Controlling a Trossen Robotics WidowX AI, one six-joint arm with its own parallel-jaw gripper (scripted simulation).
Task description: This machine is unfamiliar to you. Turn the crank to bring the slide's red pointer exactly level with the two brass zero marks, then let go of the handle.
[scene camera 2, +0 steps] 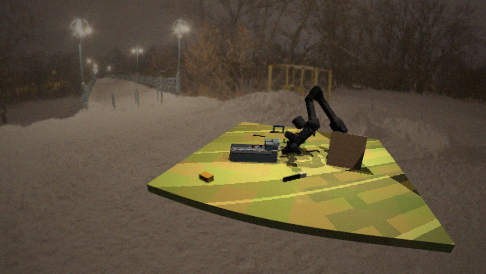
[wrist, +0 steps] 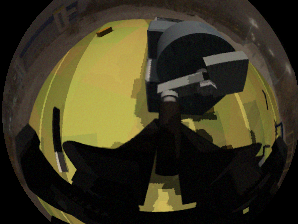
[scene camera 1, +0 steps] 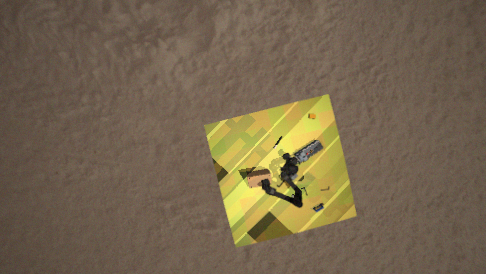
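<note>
From the wrist I can see my gripper (wrist: 165, 123), and a machine (wrist: 175, 48) is visible there too. Scene camera 2 also lets me see the machine (scene camera 2: 267, 153).
</note>
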